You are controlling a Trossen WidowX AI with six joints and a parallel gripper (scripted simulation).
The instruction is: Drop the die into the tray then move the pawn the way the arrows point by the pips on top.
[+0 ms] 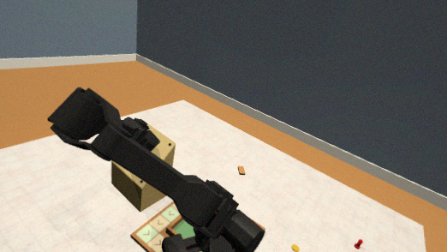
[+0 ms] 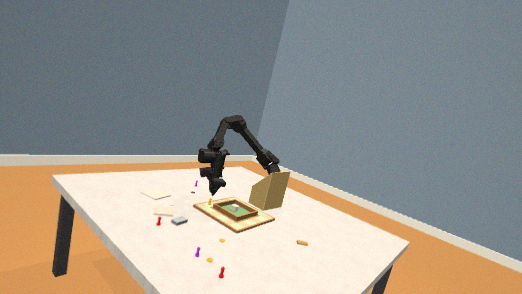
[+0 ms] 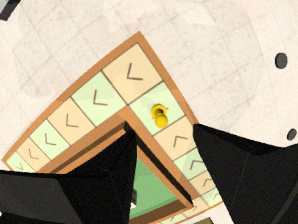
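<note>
My gripper tip is now 40 mm above the yellow pawn. From my gripper tip the other things lie so: white die 90 mm behind, 90 mm to the left, 40 mm below; green dice tray 90 mm behind, 100 mm to the left, 60 mm below; grey block 210 mm ahead, 120 mm to the left, 60 mm below.
</note>
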